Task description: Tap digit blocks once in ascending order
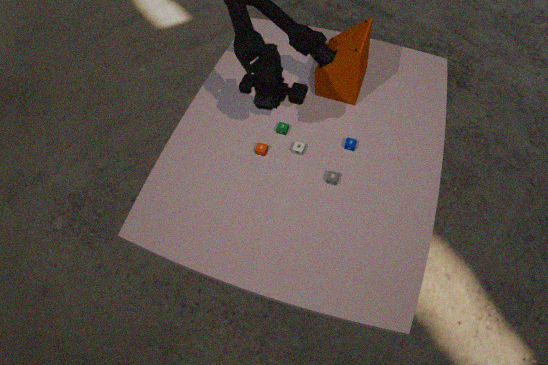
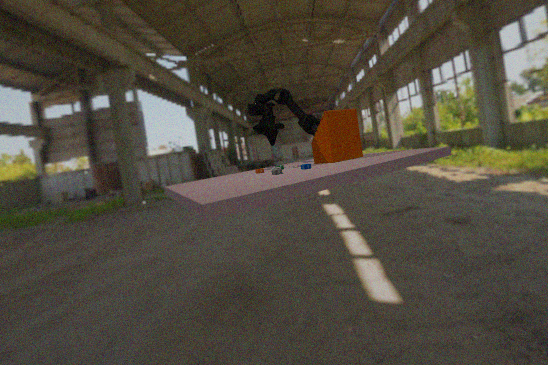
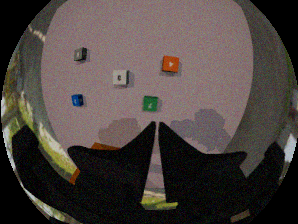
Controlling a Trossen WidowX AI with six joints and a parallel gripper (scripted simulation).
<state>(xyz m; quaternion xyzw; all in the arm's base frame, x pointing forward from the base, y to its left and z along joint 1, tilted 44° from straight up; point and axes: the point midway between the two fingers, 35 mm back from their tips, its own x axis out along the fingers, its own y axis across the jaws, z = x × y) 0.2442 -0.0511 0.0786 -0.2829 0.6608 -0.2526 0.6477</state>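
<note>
Right now the green block is 11 cm below my gripper tip, 1 cm to the left of it and 1 cm behind it. Round my gripper tip: blue block 23 cm to the left, 11 cm below, 3 cm behind; then orange block 11 cm below, 8 cm ahead, 2 cm to the right; then white block 11 cm below, 8 cm to the left, 4 cm ahead.
</note>
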